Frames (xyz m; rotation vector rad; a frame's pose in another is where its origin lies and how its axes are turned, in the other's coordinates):
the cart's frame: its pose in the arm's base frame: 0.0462 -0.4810 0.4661 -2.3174 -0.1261 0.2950
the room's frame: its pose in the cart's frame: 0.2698 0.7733 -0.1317 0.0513 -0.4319 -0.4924
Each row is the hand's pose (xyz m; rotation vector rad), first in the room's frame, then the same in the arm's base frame.
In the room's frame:
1: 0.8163 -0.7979 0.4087 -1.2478 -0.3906 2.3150
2: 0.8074 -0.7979 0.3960 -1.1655 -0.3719 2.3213
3: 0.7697 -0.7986 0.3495 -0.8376 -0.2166 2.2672
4: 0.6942 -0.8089 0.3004 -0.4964 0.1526 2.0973
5: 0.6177 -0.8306 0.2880 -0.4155 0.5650 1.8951
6: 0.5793 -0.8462 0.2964 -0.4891 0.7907 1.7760
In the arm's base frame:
1: 0.3156 0.0968 0.3159 1.5609 -1.0954 -0.8583
2: 0.3176 0.0836 0.3238 1.5989 -1.1334 -0.8986
3: 0.3213 0.0316 0.3533 1.8402 -1.2821 -1.0140
4: 0.2974 -0.0456 0.3944 2.2606 -1.5064 -0.9550
5: 0.2453 -0.0995 0.4237 2.5966 -1.6389 -0.5732
6: 0.2082 -0.1169 0.4338 -2.6611 1.6090 0.2382

